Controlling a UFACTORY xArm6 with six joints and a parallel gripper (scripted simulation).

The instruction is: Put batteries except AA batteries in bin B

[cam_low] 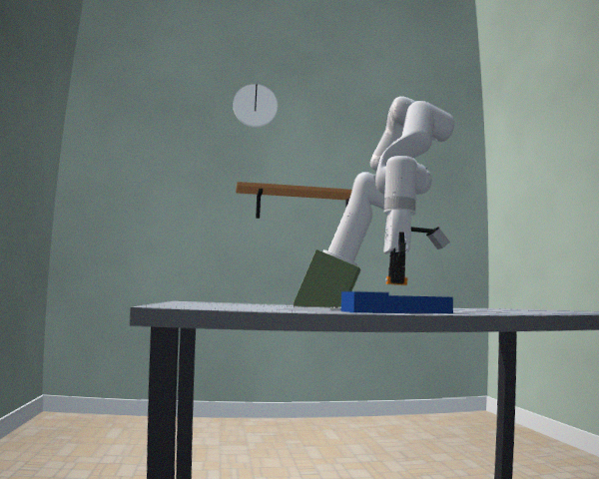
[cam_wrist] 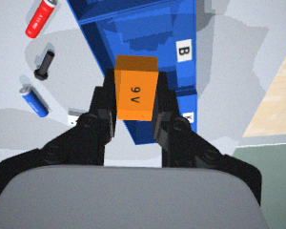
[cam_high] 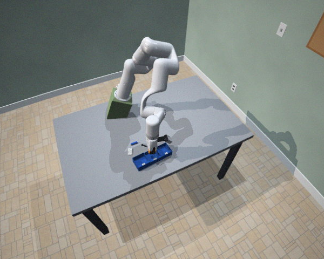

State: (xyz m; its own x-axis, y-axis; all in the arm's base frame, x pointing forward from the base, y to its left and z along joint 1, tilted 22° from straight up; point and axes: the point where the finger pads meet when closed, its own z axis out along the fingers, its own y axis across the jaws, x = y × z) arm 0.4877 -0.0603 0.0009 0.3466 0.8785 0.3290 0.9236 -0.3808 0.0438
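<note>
My gripper is now 1 cm to the left of the orange 9 V battery and 1 cm above it. The rest, counted from my hand: bin 1 cm ahead, 7 cm below; then red battery 8 cm behind, 5 cm to the left, 8 cm below; then black bolt 11 cm behind, 8 cm below.
</note>
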